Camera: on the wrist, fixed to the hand. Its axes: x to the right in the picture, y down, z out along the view.
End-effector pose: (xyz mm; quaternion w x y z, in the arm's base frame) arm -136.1 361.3 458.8 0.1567 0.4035 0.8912 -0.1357
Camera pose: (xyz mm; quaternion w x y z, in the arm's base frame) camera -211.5 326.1 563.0 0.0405 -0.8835 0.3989 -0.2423
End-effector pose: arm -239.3 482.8 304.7 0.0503 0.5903 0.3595 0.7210
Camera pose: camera -350.9 498.3 233.3 0.7736 -0.1918 0.5881 -0.1372
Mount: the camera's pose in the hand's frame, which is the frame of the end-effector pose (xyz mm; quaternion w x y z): -17.2 -91.9 -95.1 0.0382 0.0070 -0.1912 -0.9808
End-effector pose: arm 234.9 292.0 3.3 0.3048 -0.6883 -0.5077 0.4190
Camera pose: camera 276.1 303.6 129.6 0.3303 0.5539 -0.7498 -0.1478
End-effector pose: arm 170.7 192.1 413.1 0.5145 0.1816 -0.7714 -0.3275
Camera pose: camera 259.2 106.3 362.2 0.4503 -0.7045 -0.0480 0.5464
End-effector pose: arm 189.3 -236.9 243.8 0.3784 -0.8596 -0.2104 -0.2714
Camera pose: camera 94.8 -254.9 336.2 0.2859 -0.1243 0.9254 0.2157
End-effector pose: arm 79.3 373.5 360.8 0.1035 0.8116 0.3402 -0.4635
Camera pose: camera 78.8 480.3 440.7 0.3913 0.3906 -0.7860 0.2768
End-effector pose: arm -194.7 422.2 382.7 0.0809 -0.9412 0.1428 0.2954
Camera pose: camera -128.4 490.4 476.2 0.3267 -0.1190 -0.9310 0.1109
